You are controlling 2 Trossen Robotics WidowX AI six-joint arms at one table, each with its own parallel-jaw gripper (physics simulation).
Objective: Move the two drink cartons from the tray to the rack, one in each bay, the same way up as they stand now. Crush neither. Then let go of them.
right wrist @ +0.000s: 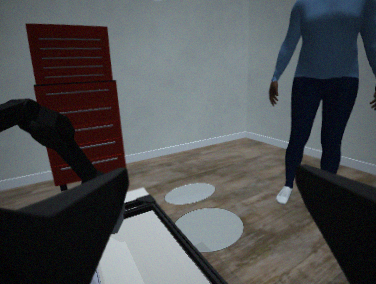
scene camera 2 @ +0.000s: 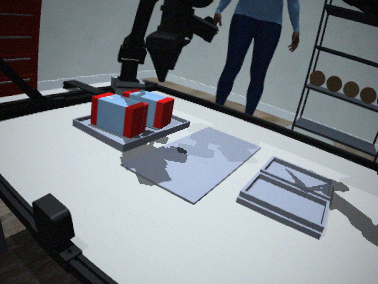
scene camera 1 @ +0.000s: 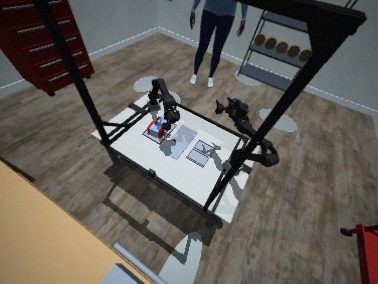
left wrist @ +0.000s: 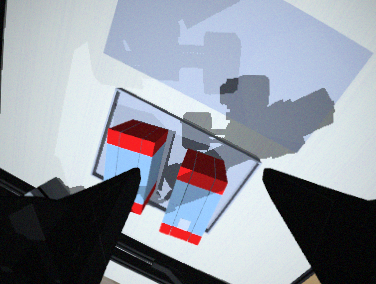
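Seen in the pictures: left gripper, between the fingertips: (scene camera 2: 166,75) (left wrist: 202,173); right gripper, between the fingertips: (right wrist: 211,174) (scene camera 1: 221,98); left arm's base, origin of its link: (scene camera 2: 127,79) (scene camera 1: 153,102).
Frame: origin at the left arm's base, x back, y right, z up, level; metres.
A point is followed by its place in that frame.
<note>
The near drink carton (scene camera 1: 155,131) {x -0.349, y 0.108, z 0.013 m} (scene camera 2: 112,115) {x -0.342, y 0.115, z -0.010 m} (left wrist: 195,200) {x -0.332, y 0.085, z 0.018 m} and the far drink carton (scene camera 2: 155,107) {x -0.314, y 0.003, z 0.002 m} (left wrist: 131,162) {x -0.285, y -0.004, z 0.018 m}, light blue with red ends, rest side by side in the grey tray (scene camera 1: 151,138) {x -0.363, y 0.149, z -0.043 m} (scene camera 2: 100,135) {x -0.375, y 0.145, z -0.045 m} (left wrist: 241,171) {x -0.399, y 0.111, z -0.050 m}. The left finger partly hides the far carton in the left wrist view. The grey rack (scene camera 1: 201,152) {x -0.646, y -0.168, z -0.035 m} (scene camera 2: 277,215) {x -0.695, y -0.079, z -0.046 m} has two empty bays. My left gripper (scene camera 1: 171,121) {x -0.386, y 0.018, z 0.097 m} (scene camera 2: 162,77) {x -0.386, y 0.018, z 0.097 m} (left wrist: 202,173) {x -0.386, y 0.018, z 0.097 m} is open and empty above the cartons, touching neither. My right gripper (scene camera 1: 219,106) (right wrist: 211,174) {x -0.513, y -0.319, z 0.362 m} is open and empty, raised far from the tray, beyond the table's far edge.
A flat bluish mat (scene camera 1: 184,139) {x -0.467, y -0.105, z -0.051 m} (scene camera 2: 215,165) {x -0.515, y -0.065, z -0.052 m} (left wrist: 300,65) {x -0.539, y 0.005, z -0.052 m} lies between tray and rack. A black frame with posts surrounds the white table. A dark block (scene camera 2: 52,220) {x -0.687, y 0.249, z -0.004 m} sits on the near rail. A person (scene camera 1: 212,40) (scene camera 2: 255,55) (right wrist: 325,85) stands beyond the table.
</note>
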